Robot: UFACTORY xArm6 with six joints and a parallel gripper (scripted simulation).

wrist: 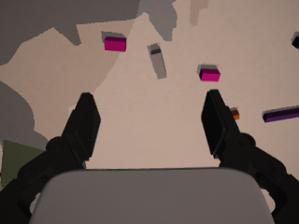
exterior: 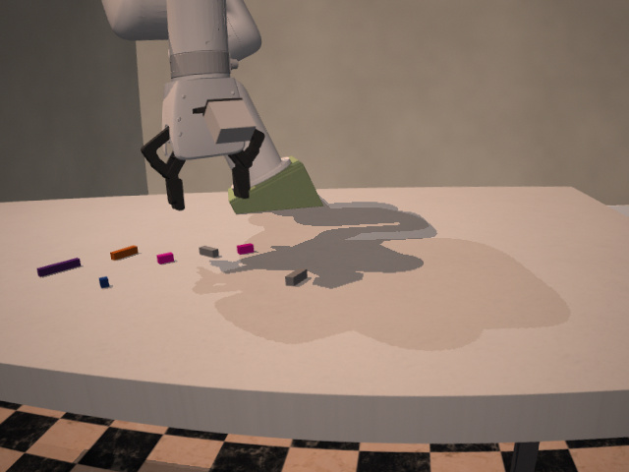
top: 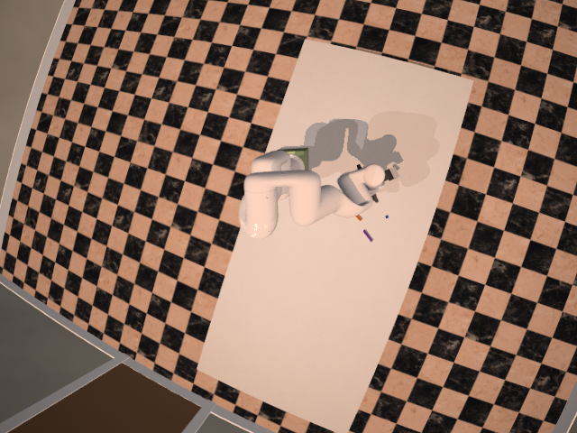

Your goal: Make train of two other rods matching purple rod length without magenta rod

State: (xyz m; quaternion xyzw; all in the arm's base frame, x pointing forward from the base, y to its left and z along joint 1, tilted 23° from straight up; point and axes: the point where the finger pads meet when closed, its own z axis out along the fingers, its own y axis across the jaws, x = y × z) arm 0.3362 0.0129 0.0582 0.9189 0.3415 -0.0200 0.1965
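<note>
Now: hand 6 cm short of the purple rod, 21 cm to the left of it and 7 cm above it. The rest, counted from my hand: orange rod 13 cm to the right, 7 cm below; then small blue rod 12 cm ahead, 11 cm to the right, 7 cm below.
</note>
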